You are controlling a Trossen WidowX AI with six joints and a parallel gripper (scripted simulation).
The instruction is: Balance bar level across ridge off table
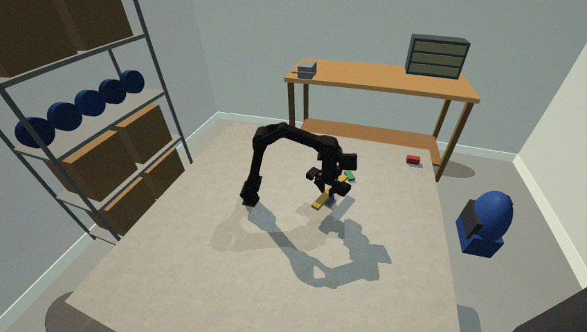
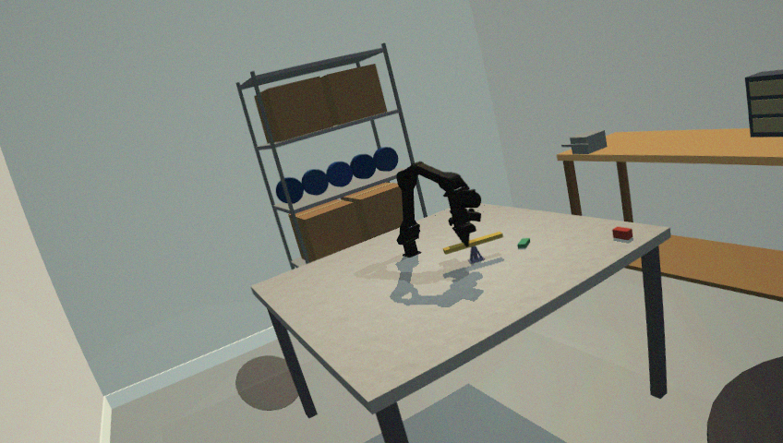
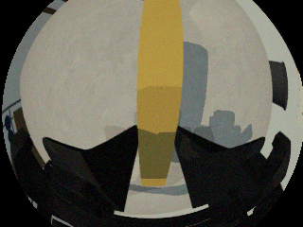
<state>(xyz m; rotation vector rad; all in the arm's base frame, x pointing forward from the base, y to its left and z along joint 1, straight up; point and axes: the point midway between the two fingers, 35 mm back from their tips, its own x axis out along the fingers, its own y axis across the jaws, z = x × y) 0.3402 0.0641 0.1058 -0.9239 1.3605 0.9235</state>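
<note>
Now: gripper tip 30 mm to the right of the yellow bar and 10 mm short of it. The rest, counted from my gripper tip: green block 220 mm to the left, 80 mm ahead, 60 mm below; then red block 440 mm to the left, 400 mm ahead, 50 mm below.
</note>
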